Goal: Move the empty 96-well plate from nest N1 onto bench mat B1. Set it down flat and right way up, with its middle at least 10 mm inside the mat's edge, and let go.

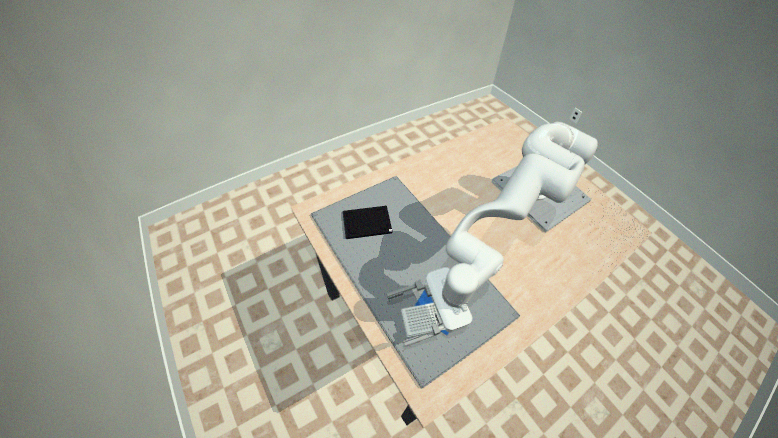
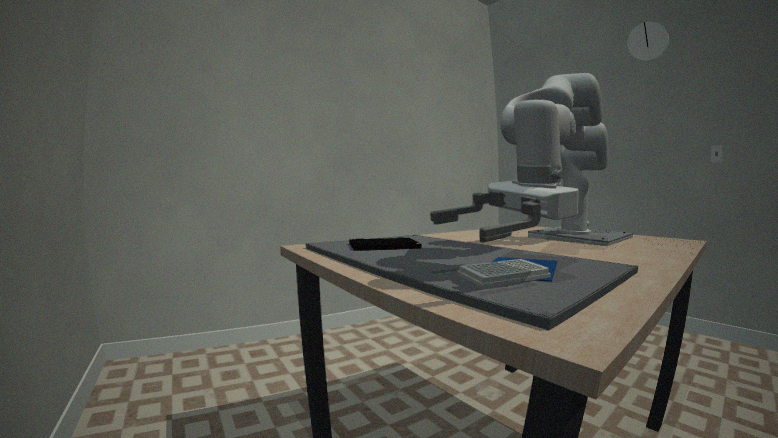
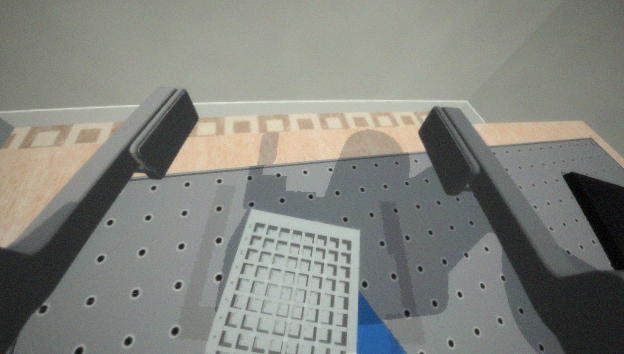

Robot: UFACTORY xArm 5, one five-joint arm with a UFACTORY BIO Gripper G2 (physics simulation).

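Frame: origin at the arm's base, x ahead, y left, z up, level; centimetres.
Where they show: end effector, tool point: [image 1: 403,317] [image 2: 467,223] [image 3: 310,138]; arm's base, origin of the base link: [image 2: 573,232].
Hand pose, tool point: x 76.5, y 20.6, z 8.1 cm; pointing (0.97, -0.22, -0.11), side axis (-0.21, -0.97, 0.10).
Each offset is from my tool point to the centre of the thing. Level surfaces: height alone.
The pale 96-well plate {dz -7.8, dx -7.4, dy +1.5 cm} [image 1: 419,321] [image 2: 503,270] [image 3: 290,285] lies with its wells up, looking flat, partly over the blue bench mat {dz -8.5 cm} [image 1: 423,298] [image 2: 550,270] [image 3: 372,327]. It is turned relative to the mat, and its end toward the table's near edge reaches past the blue onto the grey board. Much of the mat is hidden under the plate, so where the plate's middle lies over it cannot be told exactly. My gripper [image 1: 397,321] [image 2: 467,227] [image 3: 307,141] is open and empty. Its fingers stand wide apart, above the plate and clear of it.
A black, flat, tray-like nest {dz -8.0, dx -9.5, dy -38.7 cm} [image 1: 367,221] [image 2: 384,243] [image 3: 605,215] stands on the other half of the perforated grey board {dz -8.7 cm} [image 1: 473,331] [image 2: 587,282] [image 3: 155,270]. The board rests on a wooden table {dz -10.0 cm} [image 1: 549,272] [image 2: 598,348]. The arm's base plate is bolted at the far end.
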